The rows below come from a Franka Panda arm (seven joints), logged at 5 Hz.
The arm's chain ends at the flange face. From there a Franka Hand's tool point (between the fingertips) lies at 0.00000 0.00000 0.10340 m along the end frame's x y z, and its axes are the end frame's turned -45 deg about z.
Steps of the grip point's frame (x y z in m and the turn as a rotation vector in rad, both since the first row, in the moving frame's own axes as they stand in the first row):
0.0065 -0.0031 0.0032 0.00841 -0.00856 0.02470
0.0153 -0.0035 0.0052 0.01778 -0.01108 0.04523
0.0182 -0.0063 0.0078 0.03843 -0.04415 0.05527
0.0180 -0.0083 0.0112 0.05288 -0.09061 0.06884
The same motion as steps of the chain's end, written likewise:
0.0036 -0.0068 0.0032 -0.00011 -0.01200 0.02470
0.0104 -0.0128 0.0052 0.00474 -0.02041 0.04523
0.0145 -0.0176 0.0080 -0.00404 -0.05839 0.05527
0.0174 -0.0210 0.0118 -0.02668 -0.10146 0.06884

